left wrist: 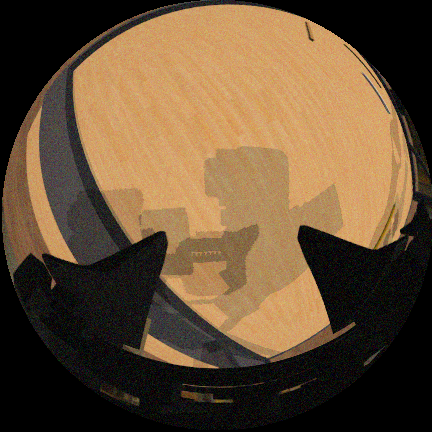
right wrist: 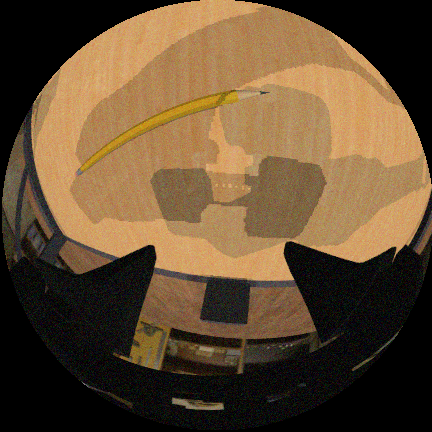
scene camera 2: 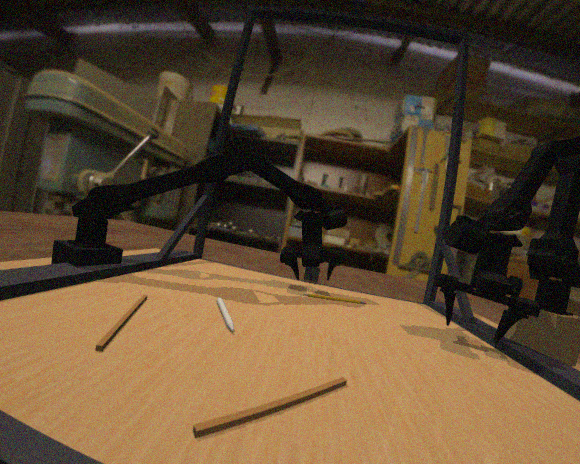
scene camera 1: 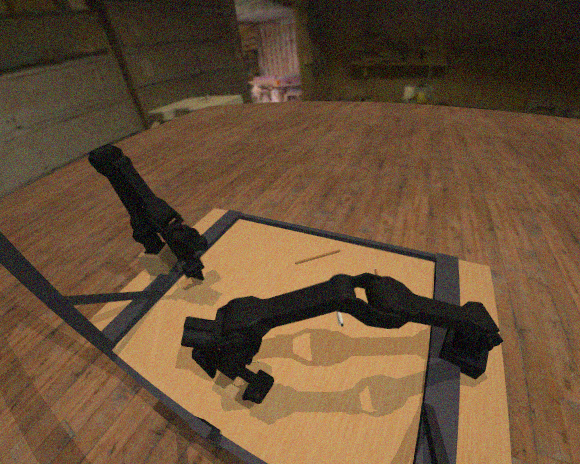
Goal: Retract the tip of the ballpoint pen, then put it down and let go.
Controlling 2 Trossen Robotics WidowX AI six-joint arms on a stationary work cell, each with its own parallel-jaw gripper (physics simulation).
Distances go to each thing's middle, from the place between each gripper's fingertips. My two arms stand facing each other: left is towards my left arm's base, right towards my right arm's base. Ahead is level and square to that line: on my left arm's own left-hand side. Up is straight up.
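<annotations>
The yellow pencil (right wrist: pixel 229 96) is what I measure from: my right gripper is 60 mm to the right of it and 80 mm short of it, and 30 mm above it as well.
As for the yellow pencil and my left hand, I find that hand 25 cm to the left of the pencil and 21 cm past it. My left hand is also 3 cm above the pencil.
</annotations>
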